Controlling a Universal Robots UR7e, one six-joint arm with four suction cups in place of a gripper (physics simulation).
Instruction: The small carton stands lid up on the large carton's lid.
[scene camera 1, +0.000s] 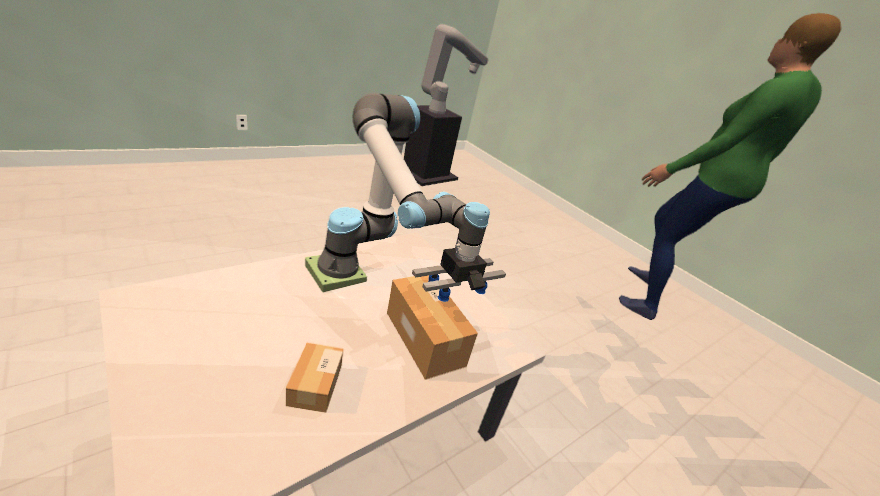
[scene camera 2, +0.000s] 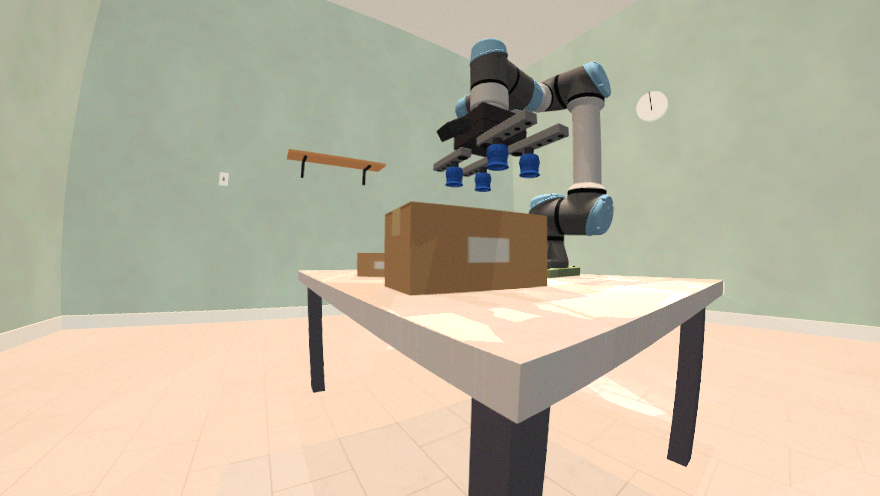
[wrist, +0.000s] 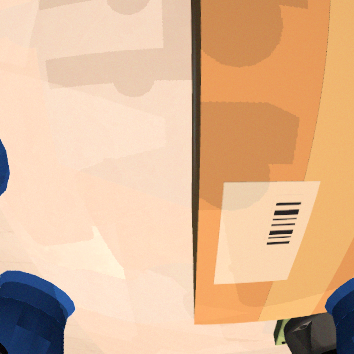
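Where they show: hand, tool point: (scene camera 1: 456, 287) (scene camera 2: 489, 180) (wrist: 207, 251); arm's base, link origin: (scene camera 1: 338, 266) (wrist: 321, 321).
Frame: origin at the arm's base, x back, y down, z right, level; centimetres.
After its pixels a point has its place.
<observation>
The small carton (scene camera 1: 314, 375) {x -44.5, y -4.0, z 31.6 cm} (scene camera 2: 371, 263) {x -48.3, y -0.8, z 28.4 cm} stands on the table with its taped, labelled lid up, apart from the large carton. The large carton (scene camera 1: 425, 323) {x -49.5, y -11.6, z -0.8 cm} (scene camera 2: 443, 249) {x -54.9, y -4.1, z -13.7 cm} (wrist: 250, 75) {x -49.0, y -11.6, z -13.0 cm} also stands lid up on the table. Its lid bears a tape strip and a barcode label (wrist: 260, 235) {x -40.2, y -11.7, z -13.3 cm}; nothing stands on it. My gripper (scene camera 1: 459, 284) {x -45.7, y -17.1, z -15.7 cm} (scene camera 2: 491, 169) has its suction off and holds nothing. Its four blue cups hang above the large carton's height, with a gap in scene camera 2. In the wrist view the large carton lies to the right; the small carton does not show there.
The table (scene camera 1: 203, 425) {x -39.0, y 3.3, z 56.4 cm} (scene camera 2: 517, 385) {x -71.5, y 4.6, z -40.9 cm} carries both cartons and the arm's green base plate (scene camera 1: 324, 280) {x -6.3, y -0.7, z 8.9 cm} (scene camera 2: 565, 271) {x -1.2, y 1.5, z -8.0 cm}. A person (scene camera 1: 748, 132) stands beyond the table at the right. Another arm on a dark pedestal (scene camera 1: 433, 141) is at the back. A wall shelf (scene camera 2: 335, 160) hangs behind.
</observation>
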